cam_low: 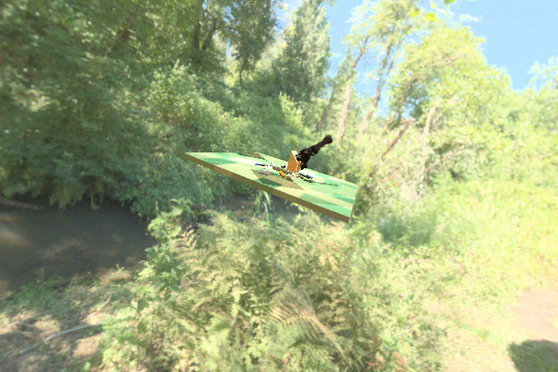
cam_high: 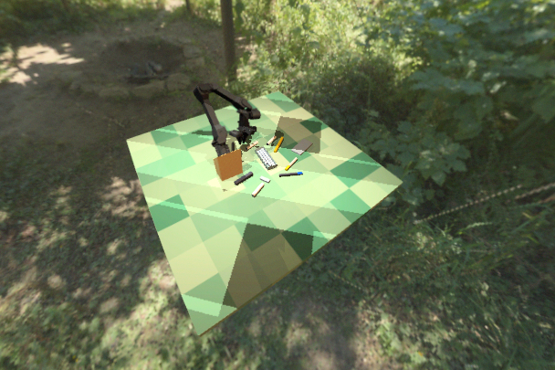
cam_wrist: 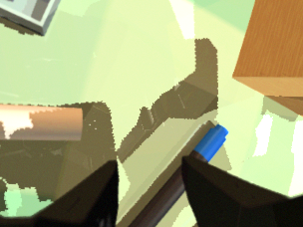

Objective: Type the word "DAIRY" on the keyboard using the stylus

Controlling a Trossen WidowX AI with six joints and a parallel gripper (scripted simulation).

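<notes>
The blue stylus lies 120 mm behind my gripper tip, 40 mm to the left of it and 50 mm below it. The rest, counted from my gripper tip: grey pad: 370 mm ahead, 140 mm to the right, 50 mm below; yellow pen: 240 mm ahead, 60 mm to the right, 50 mm below; dark cylinder: 90 mm behind, 220 mm to the right, 50 mm below.
</notes>
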